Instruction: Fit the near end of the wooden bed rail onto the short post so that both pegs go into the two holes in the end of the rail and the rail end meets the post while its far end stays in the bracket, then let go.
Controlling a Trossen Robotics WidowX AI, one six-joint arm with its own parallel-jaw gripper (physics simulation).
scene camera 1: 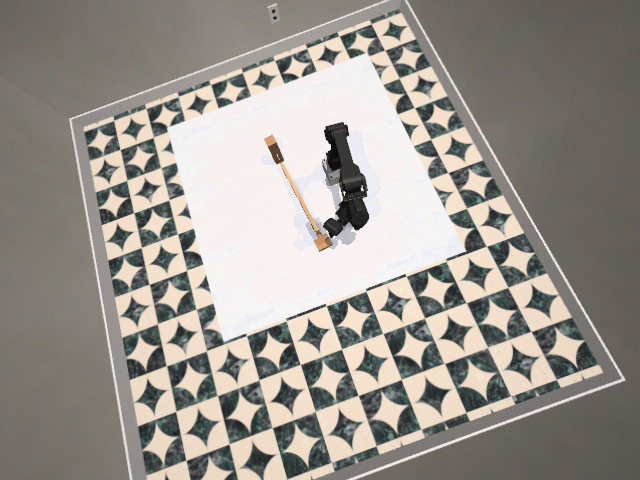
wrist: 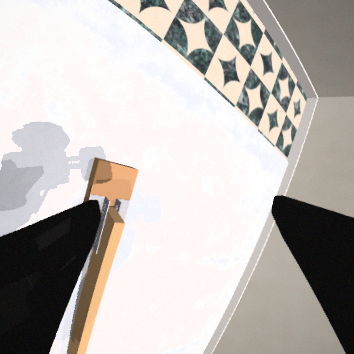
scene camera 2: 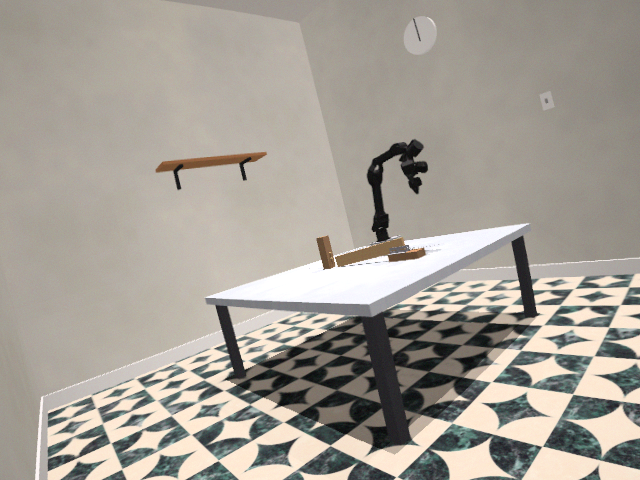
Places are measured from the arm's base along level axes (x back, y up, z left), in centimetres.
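Pixels of known places: gripper, fingertip midpoint: (wrist: pixel 187 206) (scene camera 2: pixel 415 188); arm's base, link origin: (scene camera 1: pixel 335 164) (scene camera 2: pixel 383 240).
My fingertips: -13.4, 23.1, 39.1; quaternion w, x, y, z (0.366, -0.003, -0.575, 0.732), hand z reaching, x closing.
Ahead of a thing's pixels: the offset from my fingertips to its top centre, as dx, dy, dz. "spot": to the spot under its first point. Level surfaces: height alone.
The wooden bed rail (scene camera 1: pixel 299 197) (scene camera 2: pixel 369 252) (wrist: pixel 101 277) stands on its narrow edge. Its far end is at the grey bracket (scene camera 2: pixel 398 250) on the low wooden block {-7.4, -27.5, -7.9} (scene camera 1: pixel 323 242) (scene camera 2: pixel 409 254) (wrist: pixel 112 188). Its near end is beside the short upright post {spot: -13.9, -20.6, -55.5} (scene camera 1: pixel 276 152) (scene camera 2: pixel 325 253); a narrow gap shows between them in scene camera 2. Small pegs show on the post's rail side. The holes in the rail end are hidden. My gripper (scene camera 1: pixel 333 227) (scene camera 2: pixel 415 188) (wrist: pixel 187 206) is open and empty, high above the table near the bracket end.
The white table {dy -31.1} (scene camera 1: pixel 248 289) (scene camera 2: pixel 289 297) (wrist: pixel 200 175) carries these parts and the black arm (scene camera 1: pixel 343 149) (scene camera 2: pixel 378 201). The arm's base stands beside the rail. A wall shelf (scene camera 2: pixel 211 161) hangs in the background.
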